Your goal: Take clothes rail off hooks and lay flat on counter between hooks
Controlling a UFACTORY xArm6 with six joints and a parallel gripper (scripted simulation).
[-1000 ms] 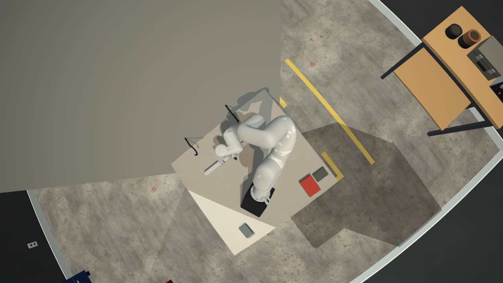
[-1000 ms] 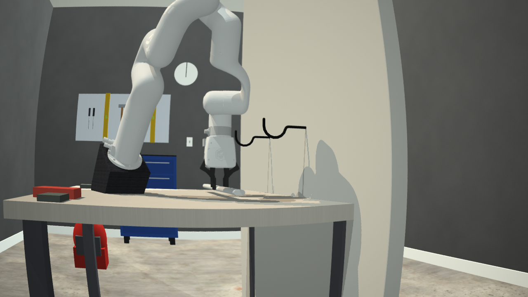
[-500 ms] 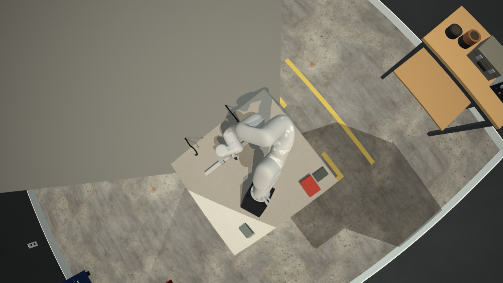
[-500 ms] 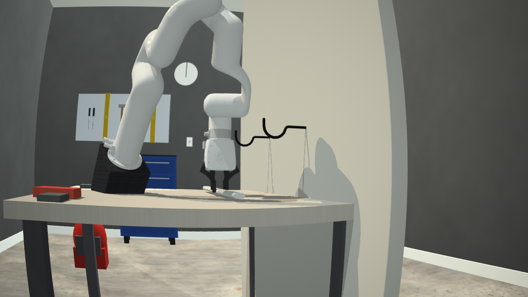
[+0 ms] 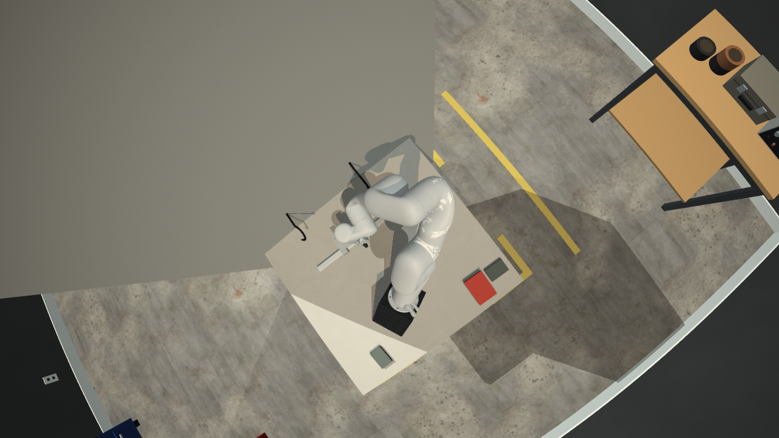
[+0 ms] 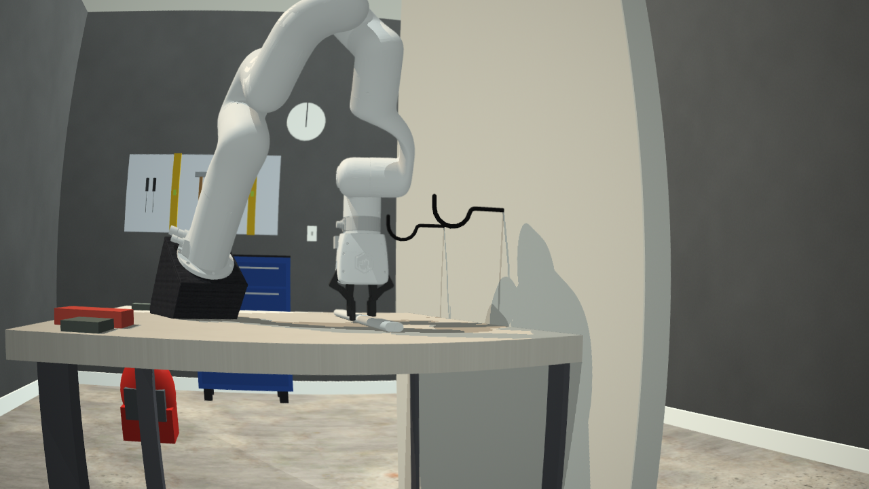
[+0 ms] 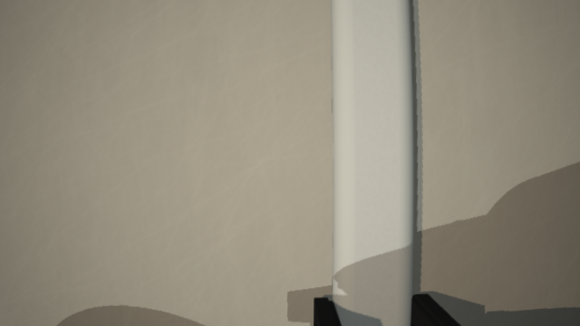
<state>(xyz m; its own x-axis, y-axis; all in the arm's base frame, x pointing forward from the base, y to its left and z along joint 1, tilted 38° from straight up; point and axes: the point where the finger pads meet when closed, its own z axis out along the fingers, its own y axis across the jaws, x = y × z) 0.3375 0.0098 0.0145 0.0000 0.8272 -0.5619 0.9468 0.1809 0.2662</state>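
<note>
The clothes rail lies 2 cm below my hand. Round my hand: red block 50 cm behind, 28 cm to the right, 1 cm below; then wall 26 cm ahead, 40 cm above.
</note>
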